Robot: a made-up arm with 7 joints.
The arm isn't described. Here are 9 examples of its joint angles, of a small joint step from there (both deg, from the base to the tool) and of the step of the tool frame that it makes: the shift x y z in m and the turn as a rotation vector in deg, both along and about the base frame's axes.
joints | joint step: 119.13 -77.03 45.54 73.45 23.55 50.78 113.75 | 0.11 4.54 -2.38 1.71 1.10 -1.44 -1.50
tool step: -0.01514 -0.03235 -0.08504 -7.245 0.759 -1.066
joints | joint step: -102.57 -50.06 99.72 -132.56 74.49 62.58 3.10 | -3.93 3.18 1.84 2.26 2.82 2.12 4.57
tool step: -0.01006 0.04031 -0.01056 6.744 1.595 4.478
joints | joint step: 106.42 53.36 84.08 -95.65 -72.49 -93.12 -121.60 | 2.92 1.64 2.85 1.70 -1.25 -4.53 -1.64
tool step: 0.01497 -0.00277 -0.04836 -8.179 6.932 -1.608
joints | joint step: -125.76 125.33 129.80 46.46 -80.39 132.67 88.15 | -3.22 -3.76 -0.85 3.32 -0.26 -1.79 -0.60
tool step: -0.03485 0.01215 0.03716 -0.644 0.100 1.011
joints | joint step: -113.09 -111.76 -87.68 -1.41 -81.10 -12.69 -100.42 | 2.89 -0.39 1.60 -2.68 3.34 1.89 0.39
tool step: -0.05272 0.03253 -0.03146 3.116 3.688 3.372
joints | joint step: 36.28 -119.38 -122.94 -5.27 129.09 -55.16 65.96 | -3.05 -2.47 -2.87 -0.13 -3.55 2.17 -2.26
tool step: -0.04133 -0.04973 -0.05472 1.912 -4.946 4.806
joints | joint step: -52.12 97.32 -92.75 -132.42 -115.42 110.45 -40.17 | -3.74 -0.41 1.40 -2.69 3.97 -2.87 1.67
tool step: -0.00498 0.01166 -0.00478 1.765 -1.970 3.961
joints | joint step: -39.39 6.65 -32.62 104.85 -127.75 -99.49 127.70 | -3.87 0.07 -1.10 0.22 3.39 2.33 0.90
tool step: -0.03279 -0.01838 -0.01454 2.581 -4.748 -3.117
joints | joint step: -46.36 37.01 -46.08 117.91 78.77 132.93 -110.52 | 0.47 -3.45 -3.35 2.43 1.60 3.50 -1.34
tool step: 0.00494 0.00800 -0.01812 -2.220 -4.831 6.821
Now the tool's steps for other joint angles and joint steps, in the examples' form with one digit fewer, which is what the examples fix.
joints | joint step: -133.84 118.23 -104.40 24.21 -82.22 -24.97 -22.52 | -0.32 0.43 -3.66 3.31 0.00 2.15 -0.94
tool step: 0.0180 0.0347 0.0201 1.16 1.73 -1.96
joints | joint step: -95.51 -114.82 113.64 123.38 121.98 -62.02 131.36 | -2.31 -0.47 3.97 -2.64 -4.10 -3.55 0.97
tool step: 0.0454 -0.0277 -0.0056 -3.81 1.87 -5.61
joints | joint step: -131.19 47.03 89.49 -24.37 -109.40 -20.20 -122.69 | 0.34 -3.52 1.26 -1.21 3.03 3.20 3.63
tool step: 0.0487 0.0483 -0.0604 -5.17 -4.81 -6.43
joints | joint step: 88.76 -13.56 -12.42 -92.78 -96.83 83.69 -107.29 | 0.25 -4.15 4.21 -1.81 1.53 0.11 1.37
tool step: 0.0020 0.0038 0.0350 5.32 5.17 3.59
